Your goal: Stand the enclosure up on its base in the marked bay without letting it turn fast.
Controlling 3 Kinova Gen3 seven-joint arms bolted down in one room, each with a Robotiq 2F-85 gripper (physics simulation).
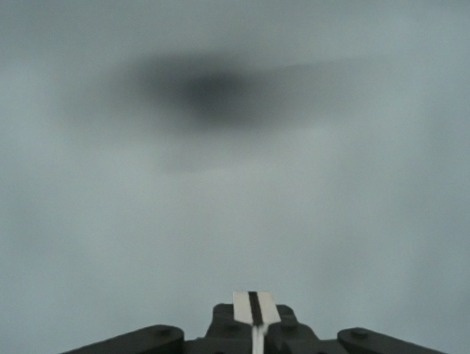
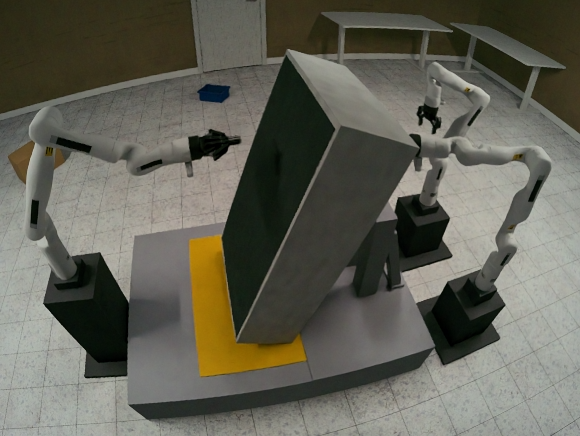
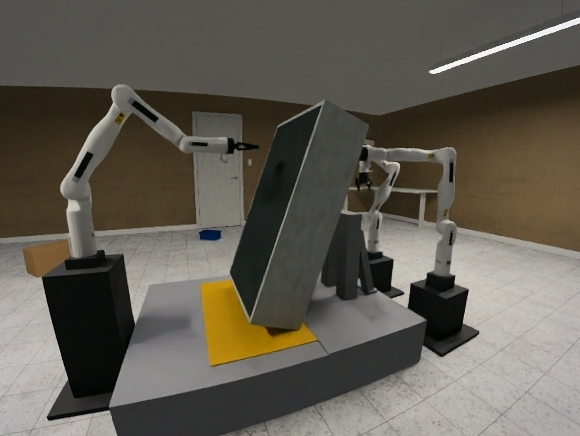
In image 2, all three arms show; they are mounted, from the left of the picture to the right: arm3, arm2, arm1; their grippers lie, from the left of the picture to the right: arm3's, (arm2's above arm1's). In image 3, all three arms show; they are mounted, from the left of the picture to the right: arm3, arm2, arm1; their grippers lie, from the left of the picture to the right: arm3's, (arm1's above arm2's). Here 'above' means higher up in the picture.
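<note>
The enclosure (image 1: 300, 225) (image 2: 325, 210) (image 3: 310, 215), a tall grey box with a dark front face, leans to the right. Its lower end is over the yellow marked bay (image 2: 210, 305) (image 3: 220, 330); a dark shadow shows under its near lower edge. Arm3's gripper (image 1: 254, 306) (image 2: 237, 140) (image 3: 256, 147) is shut and empty, pointing at the dark face with a gap between. Arm1's gripper (image 2: 416, 146) (image 3: 364, 152) is at the upper back of the enclosure, its fingers hidden behind it. Arm2's gripper (image 2: 430, 126) (image 3: 363, 185) is open, pointing down behind the enclosure, apart from it.
A grey platform (image 2: 155, 280) (image 3: 160, 320) carries the bay. Dark grey support posts (image 2: 371, 260) (image 3: 347, 255) stand on it behind the enclosure. A blue bin (image 2: 214, 93) (image 3: 210, 234) and a brown box (image 2: 22, 160) (image 3: 47, 257) are on the floor. White tables stand along the far walls.
</note>
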